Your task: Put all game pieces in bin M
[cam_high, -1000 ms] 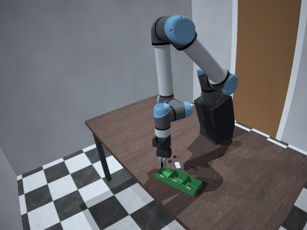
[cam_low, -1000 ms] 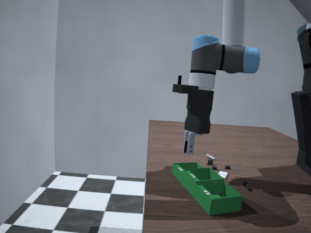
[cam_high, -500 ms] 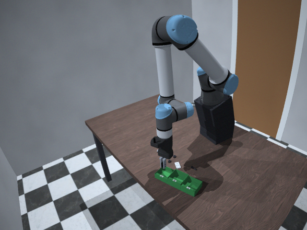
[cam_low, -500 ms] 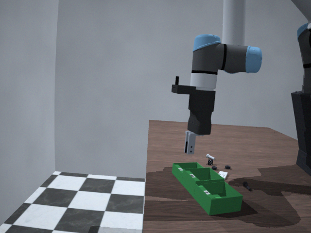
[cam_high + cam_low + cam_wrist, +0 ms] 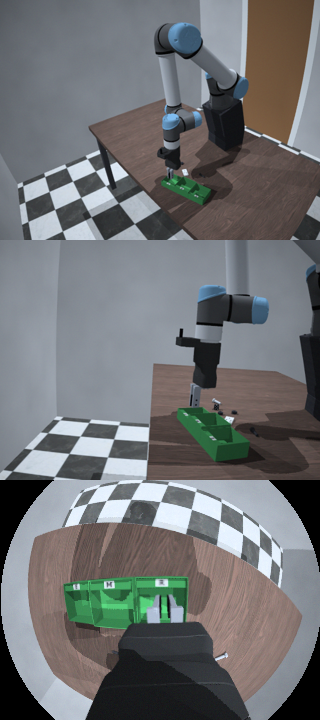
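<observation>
Right now my hand is 10 mm past the green bin, 90 mm to the right of it and 40 mm above it. The rest, counted from my hand: black die (120 mm behind, 110 mm to the right, 60 mm below); then black bolt (150 mm behind, 90 mm to the left, 60 mm below); then white domino (120 mm behind, 10 mm to the left, 60 mm below).
</observation>
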